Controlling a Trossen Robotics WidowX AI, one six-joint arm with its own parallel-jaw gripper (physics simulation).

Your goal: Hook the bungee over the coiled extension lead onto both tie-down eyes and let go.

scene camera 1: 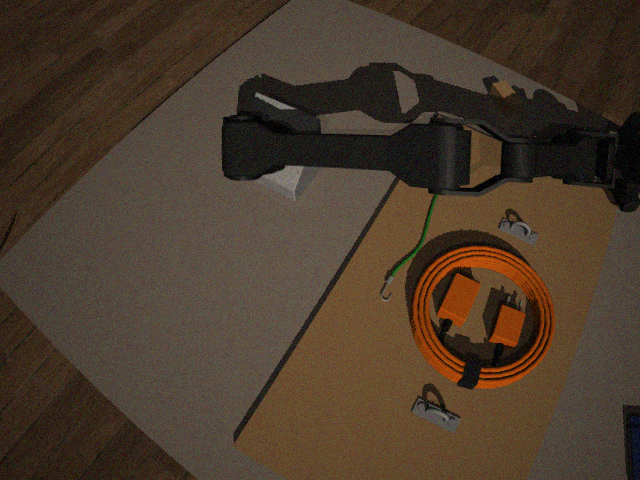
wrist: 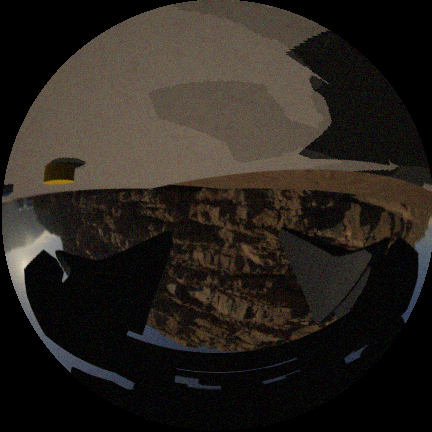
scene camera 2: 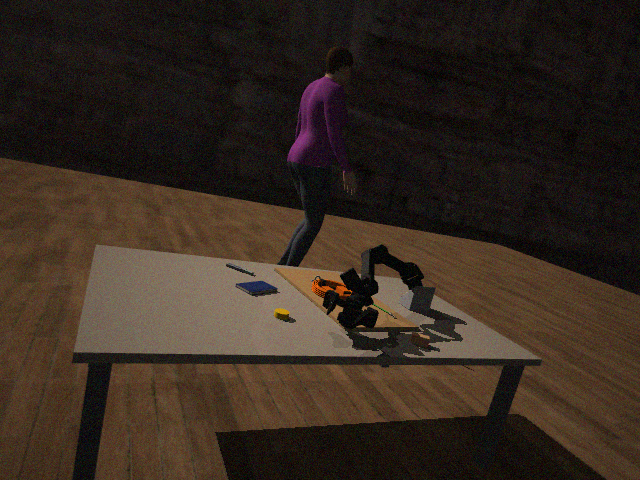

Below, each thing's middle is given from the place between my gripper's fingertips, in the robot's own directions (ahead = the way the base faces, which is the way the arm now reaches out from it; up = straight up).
Labels:
The wooden block (scene camera 1: pixel 502 94) is 33 cm behind my hand, 6 cm below it and 5 cm to the left of it. Round my hand: orange coiled extension lead (scene camera 1: pixel 456 305) (37 cm to the right, 25 cm behind, 4 cm below).

